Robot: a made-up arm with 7 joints. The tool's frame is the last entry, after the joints. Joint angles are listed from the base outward.
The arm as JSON. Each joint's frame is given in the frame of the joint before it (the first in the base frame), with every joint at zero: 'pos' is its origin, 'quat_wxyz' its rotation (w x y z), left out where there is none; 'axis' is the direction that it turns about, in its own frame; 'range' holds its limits. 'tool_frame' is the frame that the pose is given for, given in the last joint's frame.
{
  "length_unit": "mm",
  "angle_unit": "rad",
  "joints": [
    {
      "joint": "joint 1",
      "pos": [
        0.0,
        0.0,
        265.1
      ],
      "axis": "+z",
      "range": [
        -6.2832,
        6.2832
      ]
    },
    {
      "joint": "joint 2",
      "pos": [
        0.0,
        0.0,
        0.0
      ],
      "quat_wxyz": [
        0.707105,
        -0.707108,
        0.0,
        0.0
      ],
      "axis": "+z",
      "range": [
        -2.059,
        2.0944
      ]
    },
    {
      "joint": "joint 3",
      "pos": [
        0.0,
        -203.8,
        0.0
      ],
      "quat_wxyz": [
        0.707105,
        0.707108,
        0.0,
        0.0
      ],
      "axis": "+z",
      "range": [
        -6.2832,
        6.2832
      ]
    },
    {
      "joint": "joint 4",
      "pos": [
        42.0,
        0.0,
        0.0
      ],
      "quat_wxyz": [
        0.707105,
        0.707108,
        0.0,
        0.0
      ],
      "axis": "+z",
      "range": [
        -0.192,
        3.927
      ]
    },
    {
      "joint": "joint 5",
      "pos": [
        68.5,
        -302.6,
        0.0
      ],
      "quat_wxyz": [
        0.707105,
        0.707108,
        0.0,
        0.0
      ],
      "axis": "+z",
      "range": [
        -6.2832,
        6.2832
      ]
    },
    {
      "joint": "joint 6",
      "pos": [
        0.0,
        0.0,
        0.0
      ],
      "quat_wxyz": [
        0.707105,
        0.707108,
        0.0,
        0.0
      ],
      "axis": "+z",
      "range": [
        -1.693,
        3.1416
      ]
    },
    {
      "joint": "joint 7",
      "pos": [
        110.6,
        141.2,
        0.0
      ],
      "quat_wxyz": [
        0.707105,
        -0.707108,
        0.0,
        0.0
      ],
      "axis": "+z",
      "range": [
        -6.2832,
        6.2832
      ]
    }
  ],
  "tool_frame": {
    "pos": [
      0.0,
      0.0,
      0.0
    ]
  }
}
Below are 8 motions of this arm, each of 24 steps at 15 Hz.
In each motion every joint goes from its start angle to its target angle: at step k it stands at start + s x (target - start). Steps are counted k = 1, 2, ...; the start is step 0. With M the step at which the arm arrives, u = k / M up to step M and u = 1 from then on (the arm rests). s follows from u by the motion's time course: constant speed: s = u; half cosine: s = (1 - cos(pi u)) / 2; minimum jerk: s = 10 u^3 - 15 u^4 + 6 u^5.
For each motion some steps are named. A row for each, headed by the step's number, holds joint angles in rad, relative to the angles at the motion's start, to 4 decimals.
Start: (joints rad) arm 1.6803 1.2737 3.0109 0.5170 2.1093 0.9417 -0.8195
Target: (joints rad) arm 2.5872 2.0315 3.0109 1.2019 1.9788 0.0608 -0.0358
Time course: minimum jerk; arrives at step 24
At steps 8, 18, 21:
8: 0.1903 0.1590 0.0000 0.1437 -0.0274 -0.1849 0.1645
18: 0.8130 0.6794 0.0000 0.6140 -0.1170 -0.7897 0.7026
21: 0.8923 0.7456 0.0000 0.6739 -0.1284 -0.8668 0.7711

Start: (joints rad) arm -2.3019 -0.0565 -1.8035 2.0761 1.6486 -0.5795 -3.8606
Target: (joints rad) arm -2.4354 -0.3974 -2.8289 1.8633 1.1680 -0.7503 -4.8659
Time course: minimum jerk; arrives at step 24
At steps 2, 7, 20, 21, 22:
2: -0.0007 -0.0017 -0.0052 -0.0011 -0.0024 -0.0009 -0.0051
7: -0.0203 -0.0519 -0.1561 -0.0324 -0.0732 -0.0260 -0.1530
20: -0.1288 -0.3288 -0.9890 -0.2052 -0.4635 -0.1647 -0.9696
21: -0.1314 -0.3354 -1.0089 -0.2094 -0.4729 -0.1681 -0.9892
22: -0.1328 -0.3392 -1.0202 -0.2117 -0.4782 -0.1699 -1.0002

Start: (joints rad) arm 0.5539 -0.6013 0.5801 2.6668 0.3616 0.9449 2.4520
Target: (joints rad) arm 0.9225 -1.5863 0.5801 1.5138 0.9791 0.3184 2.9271
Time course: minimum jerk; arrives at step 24
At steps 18, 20, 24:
18: 0.3304 -0.8830 0.0000 -1.0336 0.5536 -0.5616 0.4259
20: 0.3555 -0.9500 0.0000 -1.1121 0.5956 -0.6043 0.4582
24: 0.3686 -0.9850 0.0000 -1.1530 0.6175 -0.6265 0.4751

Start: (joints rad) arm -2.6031 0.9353 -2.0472 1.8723 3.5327 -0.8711 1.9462
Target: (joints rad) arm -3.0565 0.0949 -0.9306 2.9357 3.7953 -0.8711 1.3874
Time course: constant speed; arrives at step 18
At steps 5, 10, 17, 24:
5: -0.1259 -0.2334 0.3102 0.2954 0.0729 0.0000 -0.1552
10: -0.2519 -0.4669 0.6203 0.5908 0.1459 0.0000 -0.3104
17: -0.4282 -0.7937 1.0546 1.0043 0.2480 0.0000 -0.5278
24: -0.4534 -0.8404 1.1166 1.0634 0.2626 0.0000 -0.5588

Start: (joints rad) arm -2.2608 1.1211 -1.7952 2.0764 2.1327 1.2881 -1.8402
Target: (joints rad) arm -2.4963 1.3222 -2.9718 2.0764 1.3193 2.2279 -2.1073
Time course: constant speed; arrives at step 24
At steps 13, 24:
13: -0.1276 0.1089 -0.6373 0.0000 -0.4406 0.5091 -0.1447
24: -0.2355 0.2011 -1.1766 0.0000 -0.8134 0.9398 -0.2671

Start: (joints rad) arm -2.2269 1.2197 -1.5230 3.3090 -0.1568 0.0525 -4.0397
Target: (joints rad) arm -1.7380 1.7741 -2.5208 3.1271 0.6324 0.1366 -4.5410
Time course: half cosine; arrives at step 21
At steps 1, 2, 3, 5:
1: 0.0027 0.0031 -0.0056 -0.0010 0.0044 0.0005 -0.0028
2: 0.0109 0.0123 -0.0222 -0.0040 0.0175 0.0019 -0.0111
3: 0.0242 0.0275 -0.0494 -0.0090 0.0391 0.0042 -0.0248
5: 0.0653 0.0740 -0.1332 -0.0243 0.1053 0.0112 -0.0669

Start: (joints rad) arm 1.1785 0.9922 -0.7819 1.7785 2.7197 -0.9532 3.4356
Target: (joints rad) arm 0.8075 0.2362 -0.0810 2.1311 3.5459 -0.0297 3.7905
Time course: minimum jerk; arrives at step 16
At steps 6, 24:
6: -0.1021 -0.2081 0.1929 0.0970 0.2274 0.2542 0.0977
24: -0.3710 -0.7560 0.7009 0.3526 0.8262 0.9235 0.3549

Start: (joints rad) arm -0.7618 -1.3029 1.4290 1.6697 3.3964 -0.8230 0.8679
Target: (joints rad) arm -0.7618 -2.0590 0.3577 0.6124 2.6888 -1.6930 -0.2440
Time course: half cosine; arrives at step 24
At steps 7, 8, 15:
7: 0.0000 -0.1479 -0.2096 -0.2068 -0.1384 -0.1702 -0.2175
8: 0.0000 -0.1890 -0.2678 -0.2643 -0.1769 -0.2175 -0.2780
15: 0.0000 -0.5227 -0.7406 -0.7310 -0.4892 -0.6015 -0.7687

